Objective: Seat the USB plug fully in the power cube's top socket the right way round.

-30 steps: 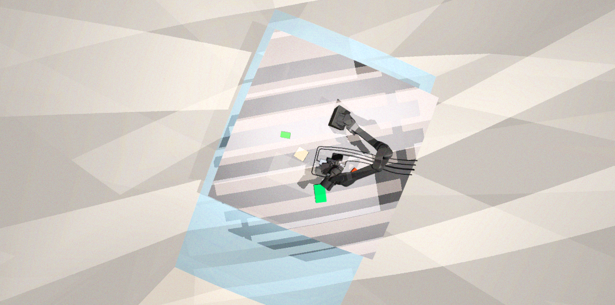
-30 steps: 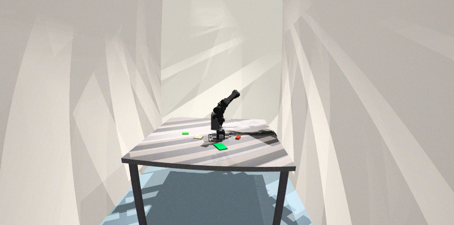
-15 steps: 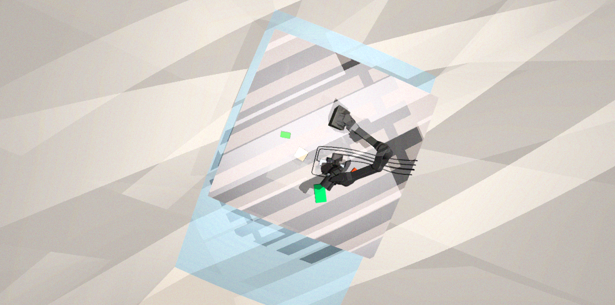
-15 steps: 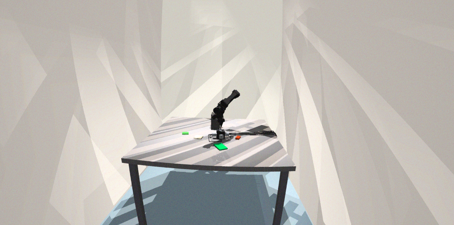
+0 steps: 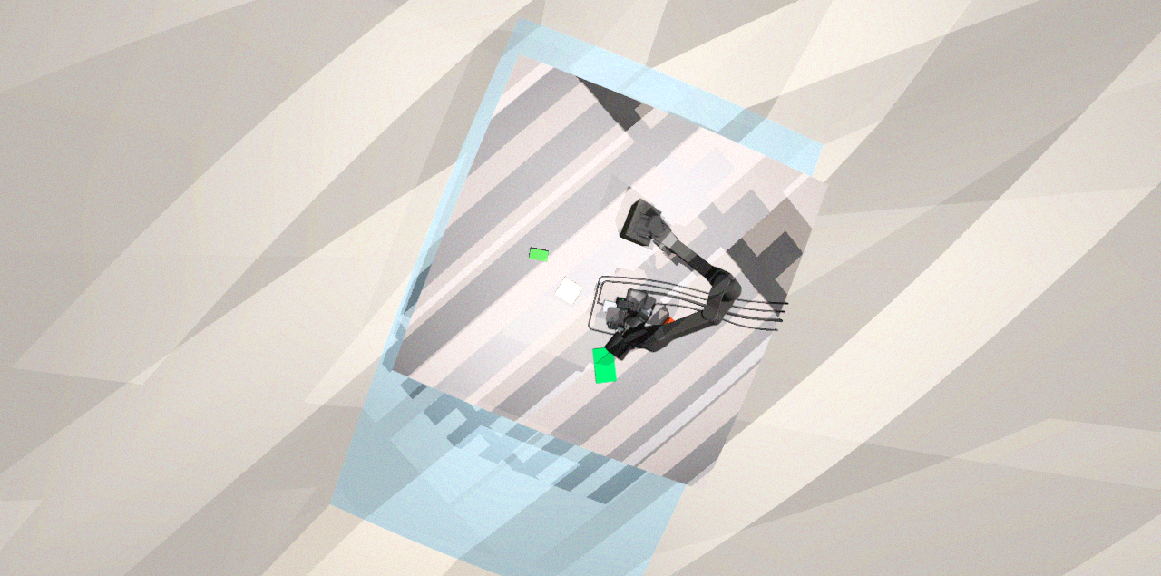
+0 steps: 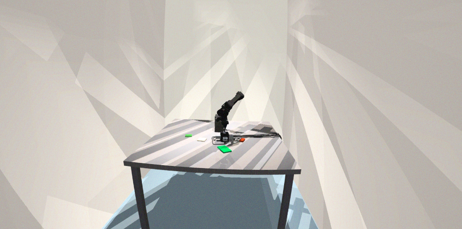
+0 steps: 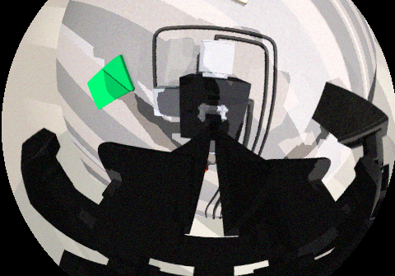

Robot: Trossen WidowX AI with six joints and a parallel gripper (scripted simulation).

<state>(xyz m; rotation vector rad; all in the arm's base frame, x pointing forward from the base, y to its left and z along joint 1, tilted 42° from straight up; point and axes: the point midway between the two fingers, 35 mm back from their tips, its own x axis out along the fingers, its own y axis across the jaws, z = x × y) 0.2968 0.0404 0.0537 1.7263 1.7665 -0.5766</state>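
Right now my gripper tip is 2 cm above the black USB plug. From my gripper tip the other things lie so: orange block (1 cm ahead, 17 cm to the left, 11 cm below); then large green tile (22 cm ahead, 11 cm below); then cream tile (1 cm ahead, 22 cm to the right, 11 cm below).
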